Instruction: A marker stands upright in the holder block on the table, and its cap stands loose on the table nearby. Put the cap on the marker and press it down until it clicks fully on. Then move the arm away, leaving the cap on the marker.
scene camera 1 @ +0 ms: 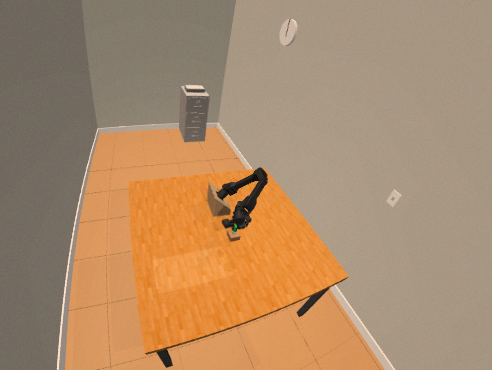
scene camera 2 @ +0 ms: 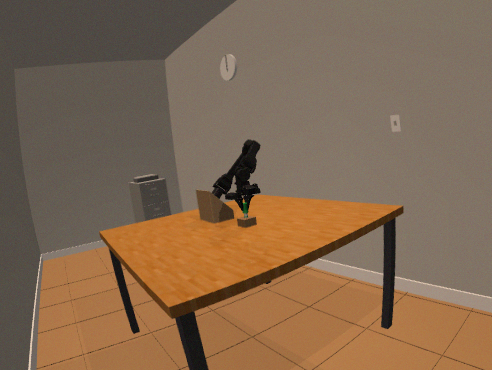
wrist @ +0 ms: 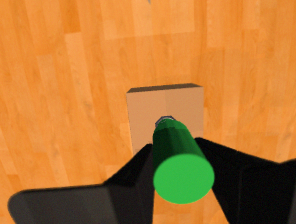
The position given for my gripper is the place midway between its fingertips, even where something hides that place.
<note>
In view: my gripper (wrist: 173,146) and a green cap (wrist: 181,173).
</note>
